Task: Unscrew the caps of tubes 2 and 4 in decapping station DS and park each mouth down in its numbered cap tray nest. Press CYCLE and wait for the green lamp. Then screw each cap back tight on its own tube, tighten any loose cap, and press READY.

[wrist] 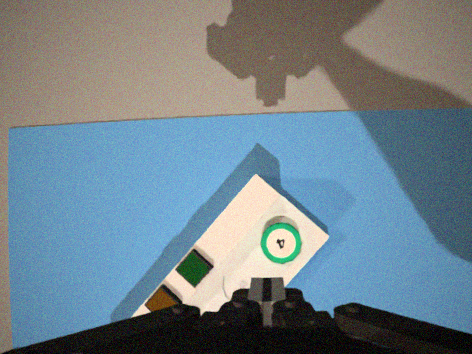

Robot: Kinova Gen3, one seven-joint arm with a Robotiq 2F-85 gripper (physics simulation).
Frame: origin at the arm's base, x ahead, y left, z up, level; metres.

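Seen in the pictures: gripper, fingertip midpoint: (267, 300).
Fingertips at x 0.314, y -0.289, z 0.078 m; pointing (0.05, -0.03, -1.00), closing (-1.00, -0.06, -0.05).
Offsets run from my fingertips to a thing's top centre. "spot": to the spot under its first point. Level surfaces: height alone.
A round cap {dx -0.002, dy -0.002, dz -0.174 m} (281, 243) with a green rim and a white top marked 4 sits upright near the right end of a white block {dx +0.057, dy +0.051, dz -0.141 m} (237, 215). What is beneath the cap is hidden. A dark green square {spot: dx +0.065, dy +0.018, dz -0.141 m} (194, 268) and an amber-brown square {spot: dx +0.090, dy +0.044, dz -0.141 m} (162, 298) are set along the block's left edge; the green one looks dark. My gripper (267, 300) is shut and empty, at the bottom of the view, with its tips over the block just below the cap in the picture. A faint curved edge shows on the block left of the tips. The other tubes and caps do not show.
The block lies at a slant on a blue mat {dz -0.194 m} (90, 190), and its lower left part is hidden behind my gripper. A beige surface {dz -0.197 m} (110, 60) lies beyond the mat. The shadow of my arm and gripper falls across both at the top and right.
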